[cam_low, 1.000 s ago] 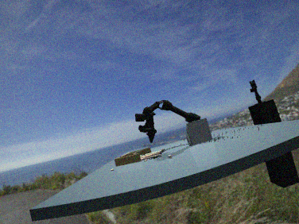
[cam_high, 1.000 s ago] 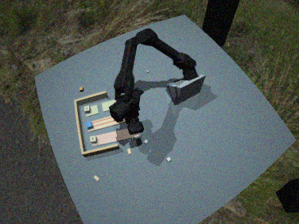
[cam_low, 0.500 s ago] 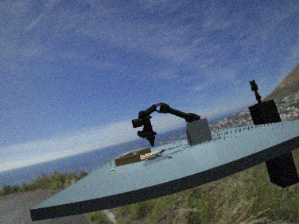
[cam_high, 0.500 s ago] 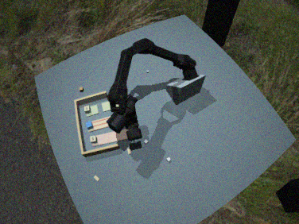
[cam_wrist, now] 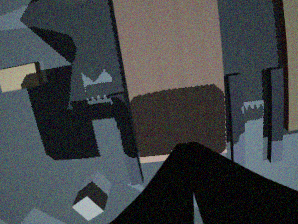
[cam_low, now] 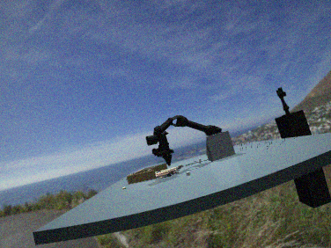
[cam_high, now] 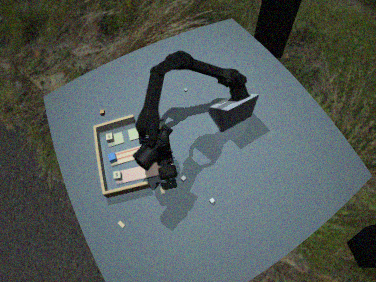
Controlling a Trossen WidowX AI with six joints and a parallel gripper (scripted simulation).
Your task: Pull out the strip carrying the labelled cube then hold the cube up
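Right now the pinkish strip is 10 cm ahead of my gripper tip, 5 cm below it and 2 cm to the right of it.
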